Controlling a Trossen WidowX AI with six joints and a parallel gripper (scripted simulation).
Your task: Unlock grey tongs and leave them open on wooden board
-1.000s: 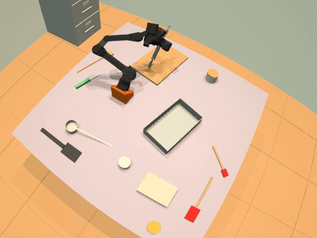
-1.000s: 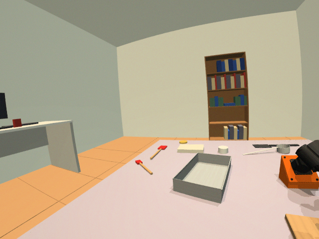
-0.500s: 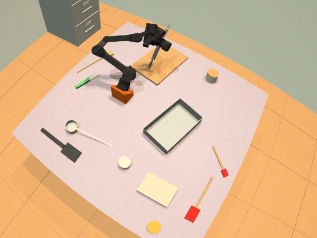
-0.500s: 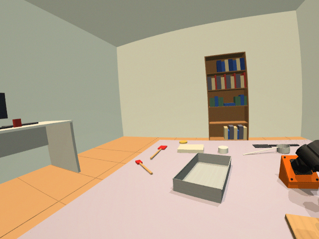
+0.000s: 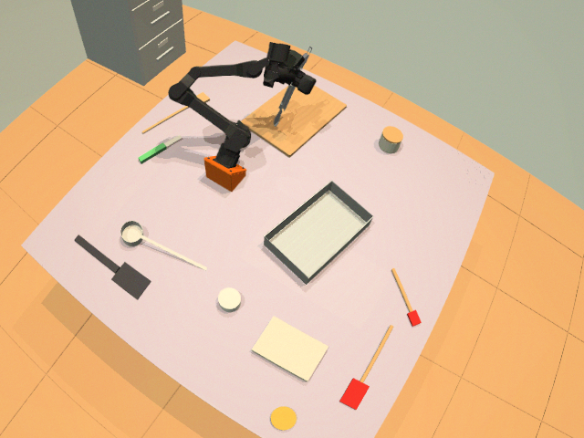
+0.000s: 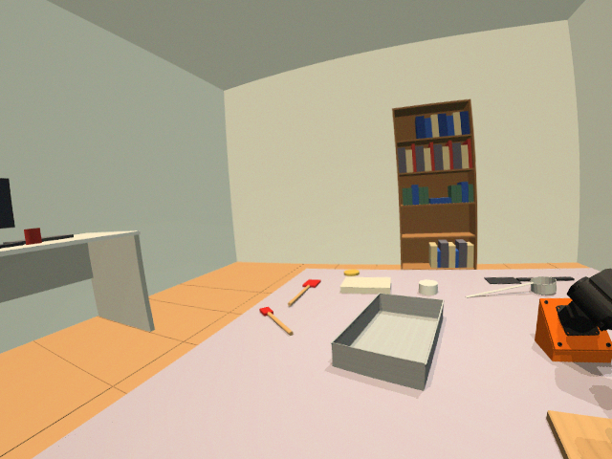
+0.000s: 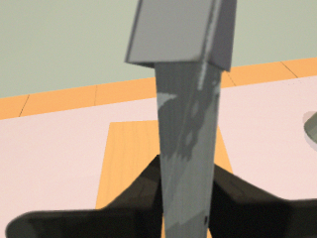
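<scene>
My gripper tip is 200 mm above the wooden board. Also, from my gripper tip: tongs arm: 60 mm to the right, 40 mm below, 10 mm behind; green-handled tool: 410 mm to the right, 320 mm behind, 200 mm below; roasting tin: 410 mm to the right, 320 mm ahead, 180 mm below.
</scene>
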